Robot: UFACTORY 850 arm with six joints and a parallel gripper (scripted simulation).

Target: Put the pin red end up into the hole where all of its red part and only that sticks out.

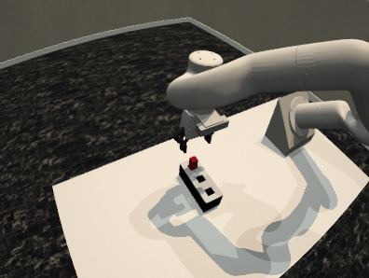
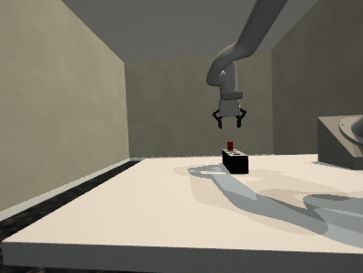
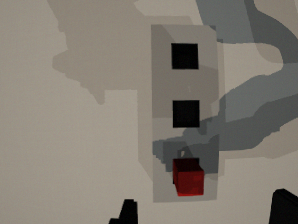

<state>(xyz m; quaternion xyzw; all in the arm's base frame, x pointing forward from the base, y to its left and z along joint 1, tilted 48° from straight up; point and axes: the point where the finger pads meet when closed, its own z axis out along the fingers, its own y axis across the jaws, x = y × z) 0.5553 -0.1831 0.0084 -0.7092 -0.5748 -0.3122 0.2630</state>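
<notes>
The pin lies 10 cm below my hand. Round my hand: black block (16 cm below, 6 cm to the left, 1 cm ahead).
</notes>
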